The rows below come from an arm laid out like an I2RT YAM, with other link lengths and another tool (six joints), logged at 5 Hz.
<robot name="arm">
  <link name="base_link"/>
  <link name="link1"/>
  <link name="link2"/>
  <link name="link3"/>
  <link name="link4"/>
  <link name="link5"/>
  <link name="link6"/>
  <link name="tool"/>
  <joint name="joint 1" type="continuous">
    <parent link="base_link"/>
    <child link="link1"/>
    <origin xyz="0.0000 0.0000 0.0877" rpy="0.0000 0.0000 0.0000"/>
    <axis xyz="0 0 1"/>
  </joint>
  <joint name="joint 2" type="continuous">
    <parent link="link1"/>
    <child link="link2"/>
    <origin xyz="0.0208 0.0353 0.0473" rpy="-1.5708 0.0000 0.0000"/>
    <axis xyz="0 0 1"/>
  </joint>
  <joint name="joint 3" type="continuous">
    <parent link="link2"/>
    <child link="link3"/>
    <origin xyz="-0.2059 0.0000 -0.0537" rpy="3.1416 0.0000 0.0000"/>
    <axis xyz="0 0 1"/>
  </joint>
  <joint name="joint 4" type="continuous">
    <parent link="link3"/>
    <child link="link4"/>
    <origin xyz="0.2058 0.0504 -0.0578" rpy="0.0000 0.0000 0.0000"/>
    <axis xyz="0 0 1"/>
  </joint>
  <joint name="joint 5" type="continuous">
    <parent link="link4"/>
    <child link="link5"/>
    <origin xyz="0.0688 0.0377 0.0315" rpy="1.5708 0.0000 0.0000"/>
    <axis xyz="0 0 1"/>
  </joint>
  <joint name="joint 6" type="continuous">
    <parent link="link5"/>
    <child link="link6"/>
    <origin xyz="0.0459 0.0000 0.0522" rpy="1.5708 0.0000 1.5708"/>
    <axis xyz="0 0 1"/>
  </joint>
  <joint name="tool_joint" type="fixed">
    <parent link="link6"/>
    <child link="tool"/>
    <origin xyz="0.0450 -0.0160 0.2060" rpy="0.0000 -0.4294 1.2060"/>
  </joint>
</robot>
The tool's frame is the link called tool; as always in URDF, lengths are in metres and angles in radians. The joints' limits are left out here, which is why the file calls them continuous.
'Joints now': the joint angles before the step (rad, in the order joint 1, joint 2, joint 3, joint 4, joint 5, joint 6). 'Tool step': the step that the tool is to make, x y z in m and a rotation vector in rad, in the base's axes. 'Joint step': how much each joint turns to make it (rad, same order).
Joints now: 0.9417, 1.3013, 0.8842, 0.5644, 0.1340, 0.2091
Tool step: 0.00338, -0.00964, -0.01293, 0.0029, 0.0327, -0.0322
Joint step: 0.0015, -0.0141, -0.0347, 0.0001, 0.0373, 0.0236
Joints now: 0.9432, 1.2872, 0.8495, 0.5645, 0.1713, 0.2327
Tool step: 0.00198, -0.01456, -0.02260, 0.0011, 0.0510, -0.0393
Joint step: 0.0017, -0.0299, -0.0656, -0.0006, 0.0453, 0.0380
